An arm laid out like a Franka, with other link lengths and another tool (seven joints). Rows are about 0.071 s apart.
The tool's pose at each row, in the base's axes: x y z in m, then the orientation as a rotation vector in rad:
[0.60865 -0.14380 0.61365 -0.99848 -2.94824 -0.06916]
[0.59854 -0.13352 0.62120 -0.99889 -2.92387 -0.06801]
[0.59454 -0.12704 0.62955 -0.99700 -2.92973 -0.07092]
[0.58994 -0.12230 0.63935 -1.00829 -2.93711 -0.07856]
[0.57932 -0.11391 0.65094 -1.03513 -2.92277 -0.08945]
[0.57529 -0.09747 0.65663 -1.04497 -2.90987 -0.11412]
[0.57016 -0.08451 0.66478 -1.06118 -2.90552 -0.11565]
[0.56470 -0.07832 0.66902 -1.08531 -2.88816 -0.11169]
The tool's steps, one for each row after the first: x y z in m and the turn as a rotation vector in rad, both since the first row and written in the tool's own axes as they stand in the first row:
[0.01457 0.00226 -0.00689 0.00765 0.02152 0.00582]
[0.02202 0.00525 -0.01485 0.00438 0.01741 0.00331]
[0.02895 0.00653 -0.02434 -0.00371 0.00860 0.00835]
[0.04294 0.00712 -0.03535 -0.00941 0.01474 0.02771]
[0.05635 0.01790 -0.04014 -0.02226 0.02737 0.03642]
[0.06861 0.02533 -0.04756 -0.02387 0.02610 0.04718]
[0.07688 0.02706 -0.05141 -0.01943 0.03265 0.06592]

